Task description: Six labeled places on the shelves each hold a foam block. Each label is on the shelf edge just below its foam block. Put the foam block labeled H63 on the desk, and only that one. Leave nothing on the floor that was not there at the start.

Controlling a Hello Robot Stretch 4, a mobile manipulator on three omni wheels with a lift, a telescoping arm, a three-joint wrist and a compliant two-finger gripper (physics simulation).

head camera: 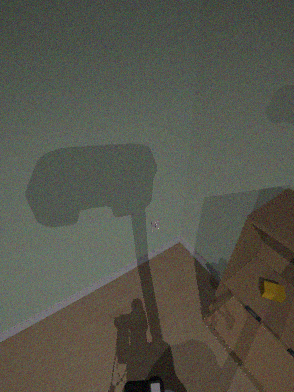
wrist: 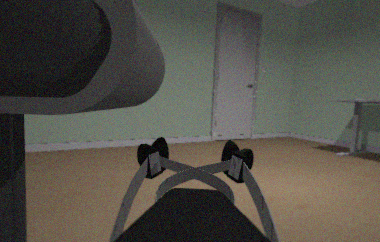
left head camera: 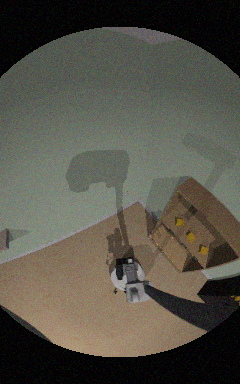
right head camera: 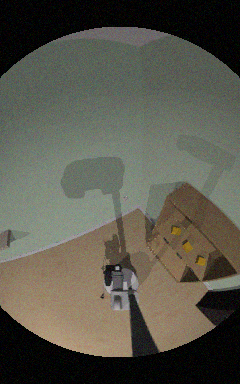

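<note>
A brown shelf unit stands at the right in the head views. Three yellow foam blocks lie on its shelf: a far one, a middle one and a near one. Their dark labels are too small to read. My gripper is open and empty in the wrist view, above the floor and away from the shelves. A table with a thin top and a pale leg shows at the right of the wrist view; it may be the desk.
A dark shelf unit stands at the lower right, with bits of yellow blocks at the view's edge. A closed door is in the far wall. A pinkish-grey piece shows at the far left. Walls meet behind the brown unit.
</note>
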